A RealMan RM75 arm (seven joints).
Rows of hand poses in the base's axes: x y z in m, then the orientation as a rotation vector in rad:
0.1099 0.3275 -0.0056 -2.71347 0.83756 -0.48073
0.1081 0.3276 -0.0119 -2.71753 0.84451 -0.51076
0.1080 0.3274 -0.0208 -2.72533 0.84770 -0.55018
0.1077 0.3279 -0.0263 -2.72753 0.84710 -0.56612
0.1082 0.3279 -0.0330 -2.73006 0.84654 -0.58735
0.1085 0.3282 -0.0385 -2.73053 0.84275 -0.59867
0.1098 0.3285 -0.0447 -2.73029 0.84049 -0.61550
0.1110 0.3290 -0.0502 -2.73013 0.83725 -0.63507
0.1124 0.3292 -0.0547 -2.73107 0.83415 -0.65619
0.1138 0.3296 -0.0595 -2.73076 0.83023 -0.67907
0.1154 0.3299 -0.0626 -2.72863 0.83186 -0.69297
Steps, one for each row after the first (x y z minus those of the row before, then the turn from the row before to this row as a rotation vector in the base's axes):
-0.0018 0.0001 -0.0063 -0.01496 -0.01526 -0.00801
-0.0001 -0.0002 -0.0089 -0.02139 -0.01978 -0.00635
-0.0003 0.0005 -0.0055 -0.00767 -0.00857 -0.00132
0.0005 0.0000 -0.0067 -0.00998 -0.01145 -0.00195
0.0003 0.0003 -0.0055 -0.00419 -0.00695 0.00133
0.0013 0.0003 -0.0062 -0.00585 -0.01015 -0.00038
0.0012 0.0005 -0.0055 -0.00694 -0.01179 -0.00005
0.0014 0.0002 -0.0045 -0.00862 -0.01216 -0.00035
0.0014 0.0004 -0.0048 -0.00826 -0.01370 -0.00003
0.0016 0.0003 -0.0031 -0.00374 -0.00848 -0.00278

